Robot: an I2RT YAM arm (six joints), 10 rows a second.
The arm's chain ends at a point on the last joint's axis. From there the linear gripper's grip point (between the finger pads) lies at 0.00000 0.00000 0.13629 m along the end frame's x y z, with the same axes.
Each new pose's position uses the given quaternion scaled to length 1; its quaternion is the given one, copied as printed.
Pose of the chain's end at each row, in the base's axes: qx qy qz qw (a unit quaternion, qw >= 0); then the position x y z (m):
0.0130 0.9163 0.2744 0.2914 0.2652 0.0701 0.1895
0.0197 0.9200 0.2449 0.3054 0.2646 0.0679 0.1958
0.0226 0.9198 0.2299 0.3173 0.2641 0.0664 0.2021
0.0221 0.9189 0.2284 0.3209 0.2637 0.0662 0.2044
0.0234 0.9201 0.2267 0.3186 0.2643 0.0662 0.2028
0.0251 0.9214 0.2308 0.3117 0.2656 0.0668 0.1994
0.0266 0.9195 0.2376 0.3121 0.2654 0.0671 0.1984
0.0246 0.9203 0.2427 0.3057 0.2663 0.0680 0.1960
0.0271 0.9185 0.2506 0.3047 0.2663 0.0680 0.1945
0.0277 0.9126 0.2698 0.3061 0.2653 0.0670 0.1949
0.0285 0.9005 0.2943 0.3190 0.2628 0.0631 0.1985
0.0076 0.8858 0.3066 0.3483 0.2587 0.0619 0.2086
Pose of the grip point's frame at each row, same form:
0.0130 0.9163 0.2744 0.2914 0.3390 0.1376 0.0969
0.0197 0.9200 0.2449 0.3054 0.3425 0.1277 0.1013
0.0226 0.9198 0.2299 0.3173 0.3451 0.1221 0.1077
0.0221 0.9189 0.2284 0.3209 0.3455 0.1215 0.1104
0.0234 0.9201 0.2267 0.3186 0.3456 0.1210 0.1082
0.0251 0.9214 0.2308 0.3117 0.3455 0.1226 0.1041
0.0266 0.9195 0.2376 0.3121 0.3453 0.1244 0.1040
0.0246 0.9203 0.2427 0.3057 0.3446 0.1268 0.1012
0.0271 0.9185 0.2506 0.3047 0.3444 0.1285 0.1006
0.0277 0.9126 0.2698 0.3061 0.3435 0.1318 0.1040
0.0285 0.9005 0.2943 0.3190 0.3434 0.1329 0.1136
0.0076 0.8858 0.3066 0.3483 0.3434 0.1352 0.1310

